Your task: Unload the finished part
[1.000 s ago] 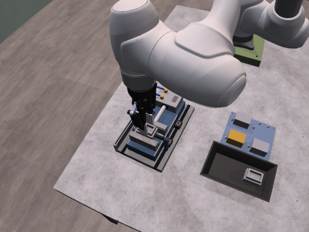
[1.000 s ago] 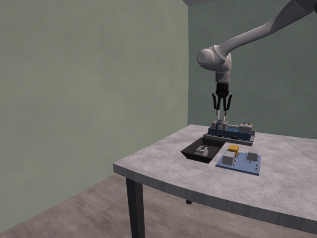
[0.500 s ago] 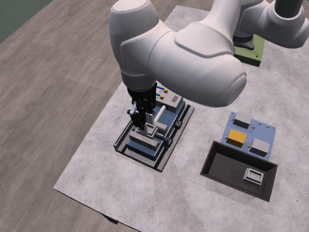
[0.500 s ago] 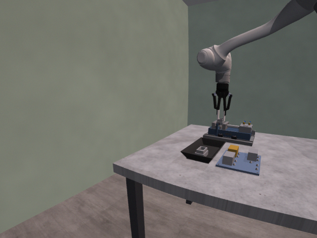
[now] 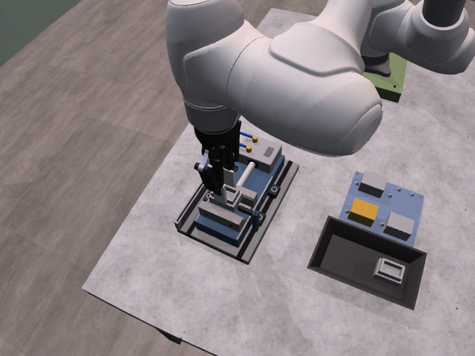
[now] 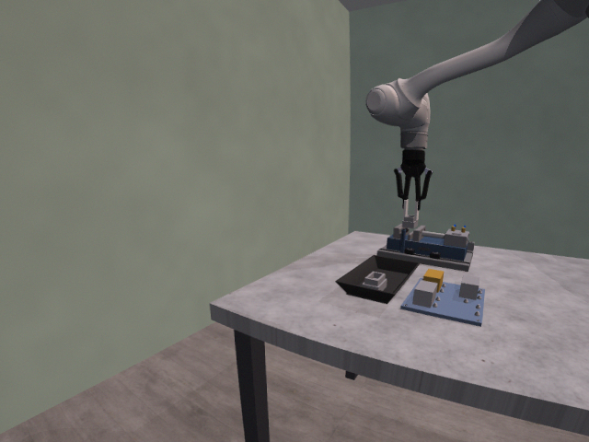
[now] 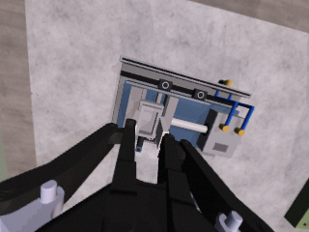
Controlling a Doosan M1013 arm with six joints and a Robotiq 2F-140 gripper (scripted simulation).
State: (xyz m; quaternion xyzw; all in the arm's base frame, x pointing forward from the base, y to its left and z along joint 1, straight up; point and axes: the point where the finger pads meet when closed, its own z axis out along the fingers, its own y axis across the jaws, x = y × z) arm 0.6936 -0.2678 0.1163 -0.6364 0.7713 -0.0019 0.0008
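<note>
The yellow block is 90 mm behind my hand, 310 mm to the left of it and 130 mm below it. From my hand the other things lie so: blue fixture plate: 120 mm behind, 360 mm to the left, 150 mm below.
</note>
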